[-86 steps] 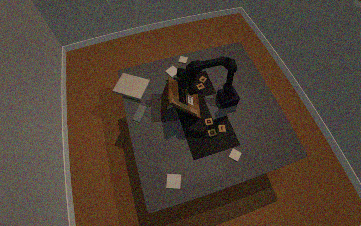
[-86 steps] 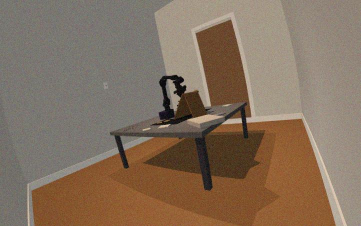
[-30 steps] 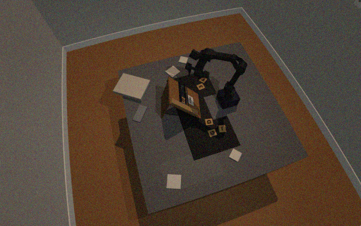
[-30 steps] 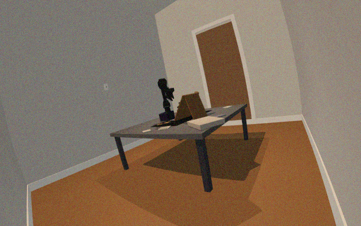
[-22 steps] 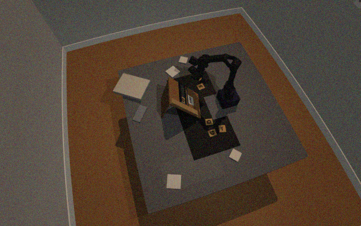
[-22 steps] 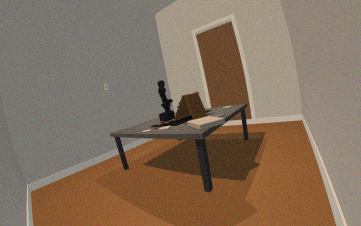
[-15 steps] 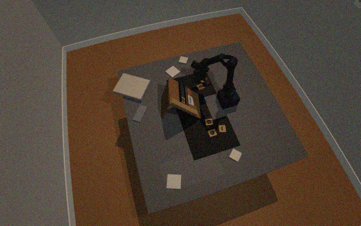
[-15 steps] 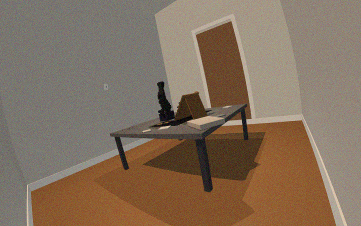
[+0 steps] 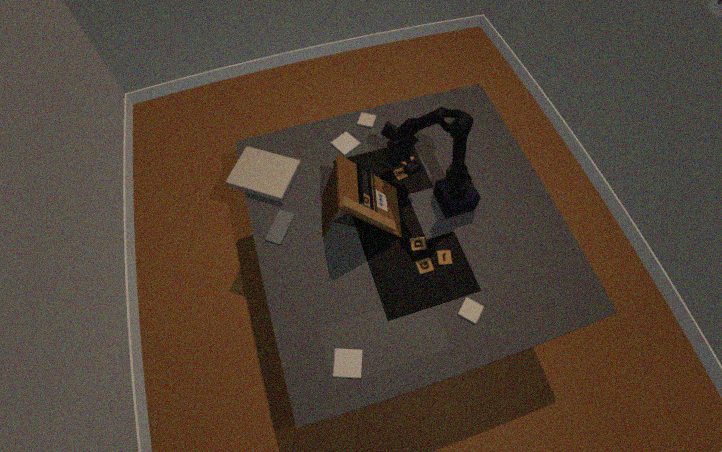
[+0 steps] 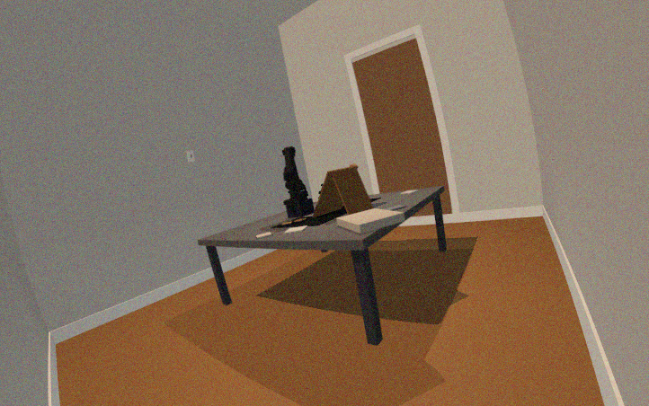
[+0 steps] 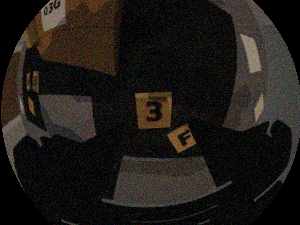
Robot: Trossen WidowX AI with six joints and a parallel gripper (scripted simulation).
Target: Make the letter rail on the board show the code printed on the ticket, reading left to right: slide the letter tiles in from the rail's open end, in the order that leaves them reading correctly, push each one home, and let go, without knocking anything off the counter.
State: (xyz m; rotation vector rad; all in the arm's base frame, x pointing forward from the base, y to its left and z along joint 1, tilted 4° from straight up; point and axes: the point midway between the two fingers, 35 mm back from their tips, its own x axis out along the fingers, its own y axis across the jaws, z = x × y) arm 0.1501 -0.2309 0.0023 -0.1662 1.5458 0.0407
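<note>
The letter tile lies 6 cm to the right of my gripper tip, 5 cm behind it and 4 cm below it. Also, from my gripper tip: black mat: 22 cm to the left, 5 cm below, 5 cm ahead; then grey slab: 58 cm ahead, 8 cm to the left, 4 cm below; then white ticket: 16 cm ahead, 15 cm to the left, 4 cm above.
</note>
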